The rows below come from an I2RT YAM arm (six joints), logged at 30 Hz.
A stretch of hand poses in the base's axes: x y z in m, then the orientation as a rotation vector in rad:
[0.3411, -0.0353, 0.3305, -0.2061, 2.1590, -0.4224]
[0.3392, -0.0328, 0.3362, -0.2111, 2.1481, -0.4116]
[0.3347, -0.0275, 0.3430, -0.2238, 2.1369, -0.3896]
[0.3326, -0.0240, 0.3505, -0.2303, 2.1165, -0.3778]
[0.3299, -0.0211, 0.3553, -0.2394, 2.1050, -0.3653]
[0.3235, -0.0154, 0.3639, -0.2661, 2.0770, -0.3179]
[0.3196, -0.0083, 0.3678, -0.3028, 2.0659, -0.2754]
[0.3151, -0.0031, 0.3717, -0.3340, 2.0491, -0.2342]
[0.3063, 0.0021, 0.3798, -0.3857, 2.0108, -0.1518]
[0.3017, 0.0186, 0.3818, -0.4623, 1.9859, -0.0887]
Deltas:
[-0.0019, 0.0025, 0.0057, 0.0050, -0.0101, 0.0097]
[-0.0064, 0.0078, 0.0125, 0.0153, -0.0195, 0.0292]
[-0.0085, 0.0113, 0.0200, 0.0198, -0.0385, 0.0422]
[-0.0112, 0.0142, 0.0248, 0.0245, -0.0482, 0.0557]
[-0.0176, 0.0199, 0.0334, 0.0468, -0.0711, 0.0985]
[-0.0215, 0.0270, 0.0373, 0.0631, -0.0745, 0.1432]
[-0.0260, 0.0322, 0.0412, 0.0801, -0.0837, 0.1848]
[-0.0348, 0.0374, 0.0493, 0.1181, -0.1071, 0.2620]
[-0.0394, 0.0539, 0.0513, 0.1331, -0.1086, 0.3463]

